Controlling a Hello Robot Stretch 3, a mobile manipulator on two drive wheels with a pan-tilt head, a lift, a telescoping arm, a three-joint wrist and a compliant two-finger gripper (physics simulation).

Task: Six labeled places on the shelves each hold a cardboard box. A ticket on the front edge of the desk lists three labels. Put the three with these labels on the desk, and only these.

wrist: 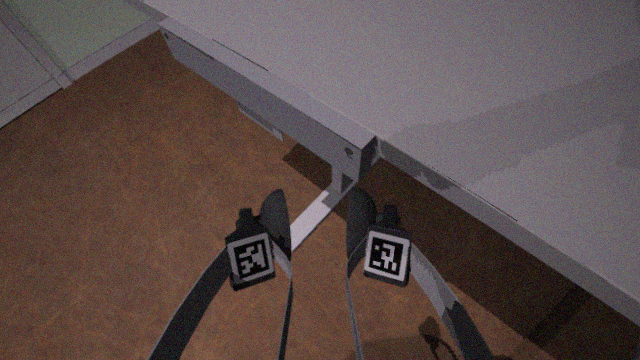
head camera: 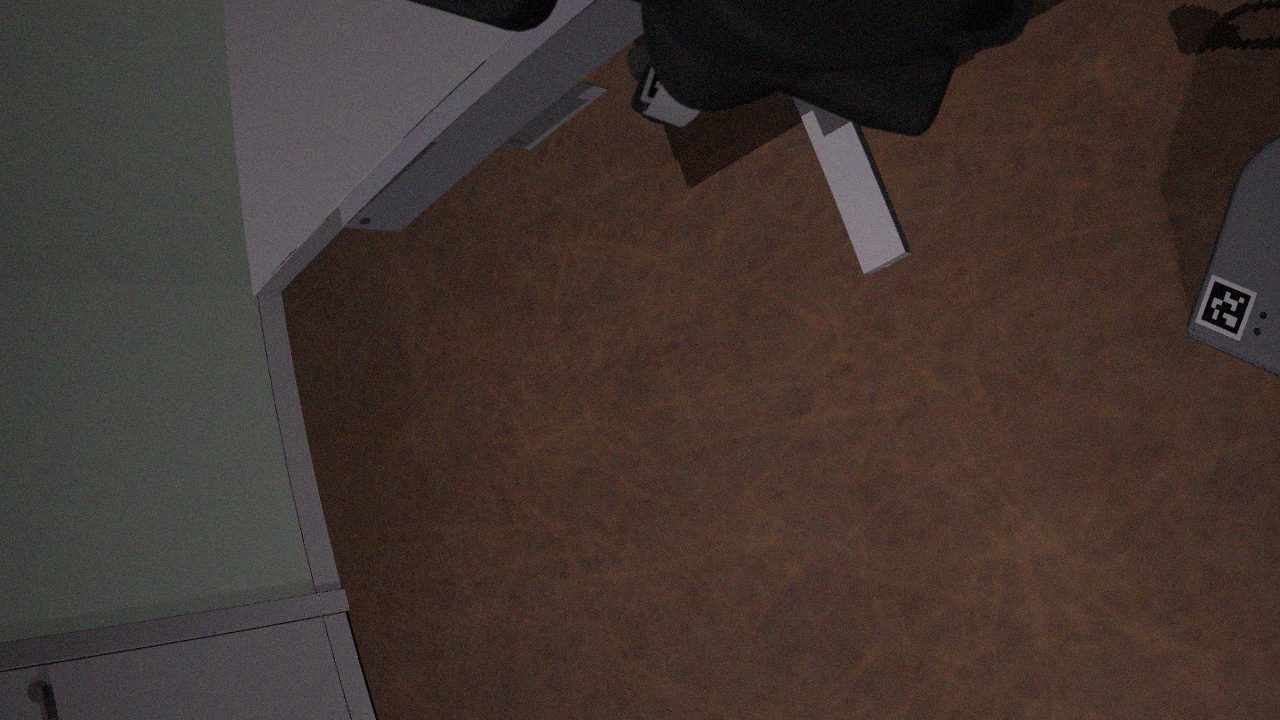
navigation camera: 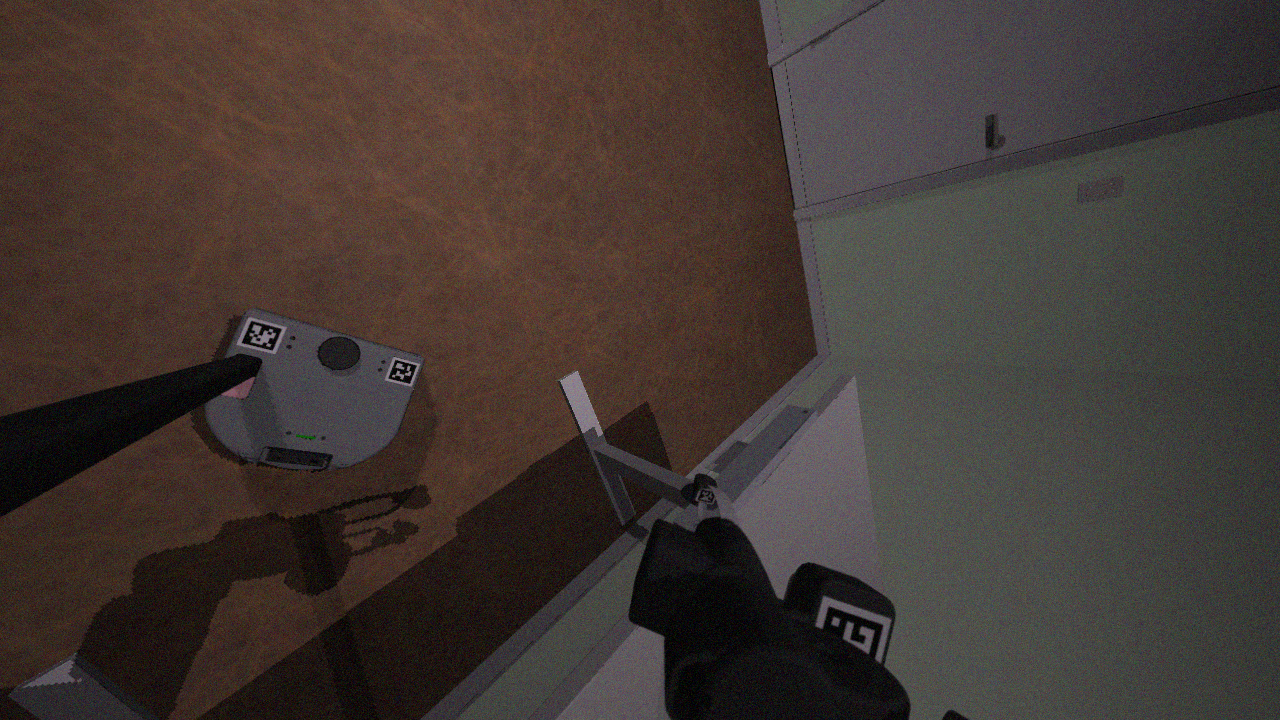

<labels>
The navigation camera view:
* gripper: 691, 512
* pale grey desk: 816, 506
</labels>
